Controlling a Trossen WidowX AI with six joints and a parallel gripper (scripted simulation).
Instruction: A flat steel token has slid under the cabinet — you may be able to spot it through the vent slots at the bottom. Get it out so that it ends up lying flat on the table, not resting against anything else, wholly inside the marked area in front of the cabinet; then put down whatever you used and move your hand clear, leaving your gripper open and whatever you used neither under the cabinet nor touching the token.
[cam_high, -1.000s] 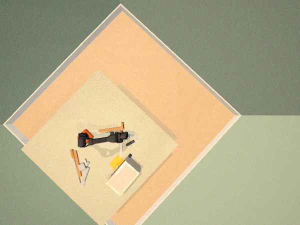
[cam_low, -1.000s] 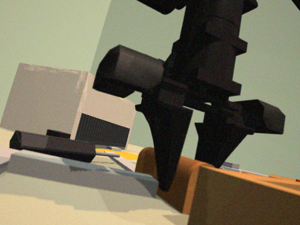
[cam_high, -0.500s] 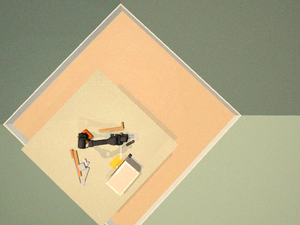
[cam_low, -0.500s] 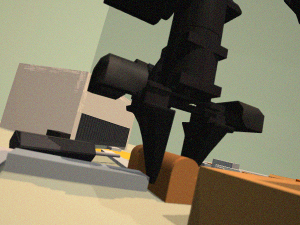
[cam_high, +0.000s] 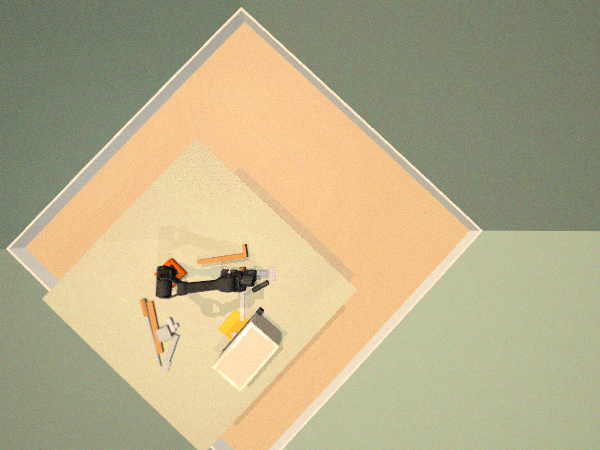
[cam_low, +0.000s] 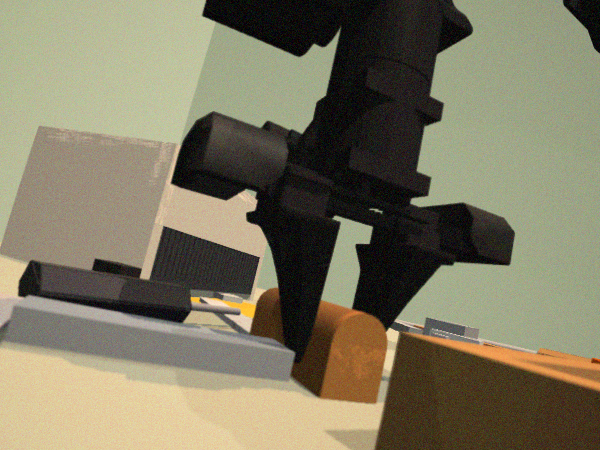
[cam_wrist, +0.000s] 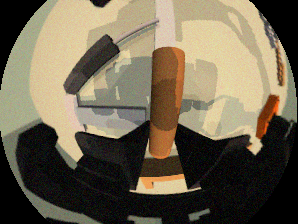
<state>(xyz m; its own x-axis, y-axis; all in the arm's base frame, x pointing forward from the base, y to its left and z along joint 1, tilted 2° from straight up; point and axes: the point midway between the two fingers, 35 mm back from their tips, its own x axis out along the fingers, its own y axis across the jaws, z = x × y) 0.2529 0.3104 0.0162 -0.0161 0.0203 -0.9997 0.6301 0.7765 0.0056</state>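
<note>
The dark screwdriver is 120 mm ahead of my gripper tip and 10 mm to the right of it. Round my gripper tip: token 260 mm to the right, 250 mm ahead; orange stick 590 mm to the right, 60 mm behind.
</note>
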